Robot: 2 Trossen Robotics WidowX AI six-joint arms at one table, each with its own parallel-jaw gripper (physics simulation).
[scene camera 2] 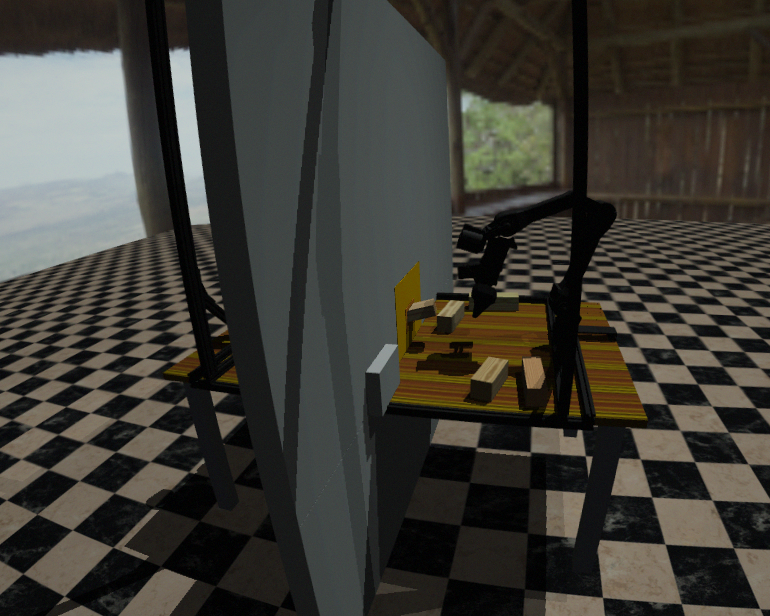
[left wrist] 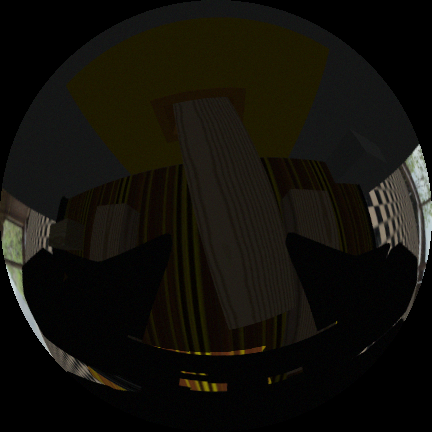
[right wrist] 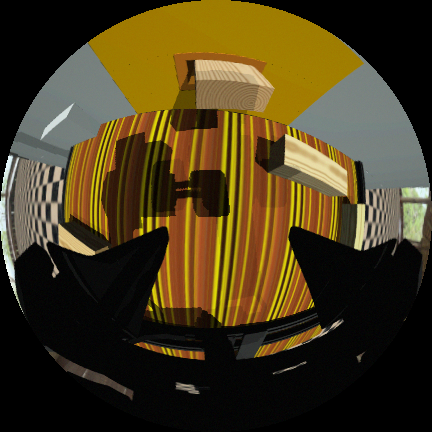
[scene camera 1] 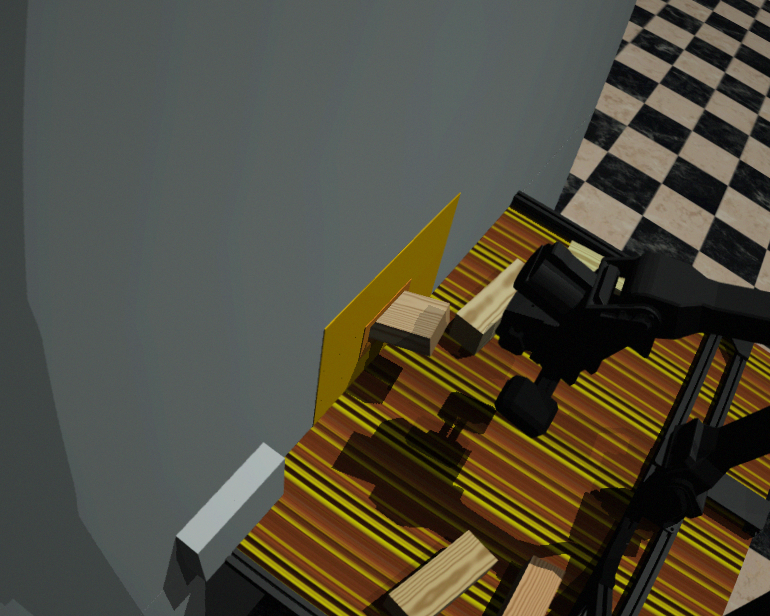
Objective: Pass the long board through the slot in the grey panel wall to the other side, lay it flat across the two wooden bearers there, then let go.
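Frame: origin at the left arm's base, x ahead, y left, z up, level; millimetres.
Seen in the pictures: left gripper, between the fingertips: (left wrist: 230, 239); right gripper, between the fingertips: (scene camera 2: 474, 310) (right wrist: 230, 232) (scene camera 1: 516, 379); right arm's base, origin of its link: (right wrist: 217, 343) (scene camera 1: 661, 504).
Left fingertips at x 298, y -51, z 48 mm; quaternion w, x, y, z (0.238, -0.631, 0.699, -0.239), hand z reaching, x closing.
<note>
A point is followed by its place in that frame.
The long board (scene camera 1: 411, 314) @[z 95, x 514, y -29 mm] (scene camera 2: 420, 310) @[z 89, x 519, y -57 mm] (left wrist: 230, 210) @[z 51, x 319, y -53 mm] (right wrist: 232, 87) @[z 96, x 550, y -23 mm] runs through the orange-rimmed slot (scene camera 1: 367, 334) @[z 78, x 484, y -77 mm] (left wrist: 162, 112) @[z 80, x 431, y 4 mm] (right wrist: 181, 75) @[z 61, x 484, y -79 mm] in the grey wall (scene camera 1: 256, 192) @[z 456, x 483, y -281 mm] (scene camera 2: 385, 160) @[z 493, x 483, y -184 mm]. A short end sticks out on the right arm's side, above the table; a long part shows in the left wrist view. My left gripper (left wrist: 230, 239) @[z 48, x 298, y -51 mm] is open, its fingertips seen either side of that part; their height relative to it is unclear. My right gripper (right wrist: 230, 232) @[z 82, x 663, y -17 mm] is open and empty above the table, back from the board's end. Which blocks are the two bearers I cannot tell.
Wooden blocks lie beyond the board end (scene camera 1: 484, 308) @[z 31, x 566, y 94 mm] (scene camera 2: 450, 314) @[z 31, x 579, y 76 mm] (right wrist: 312, 167) @[z 31, x 580, y 106 mm] and near the table's front edge (scene camera 1: 443, 571) @[z 28, x 720, y -253 mm] (scene camera 2: 489, 378) @[z 28, x 727, y -303 mm]. Blocks (left wrist: 112, 230) @[z 19, x 321, y 86 mm] (left wrist: 312, 215) @[z 19, x 316, y -151 mm] also flank the board. A grey block (scene camera 1: 231, 497) @[z 81, x 498, y -343 mm] (scene camera 2: 383, 372) @[z 70, x 513, y -389 mm] juts from the wall.
</note>
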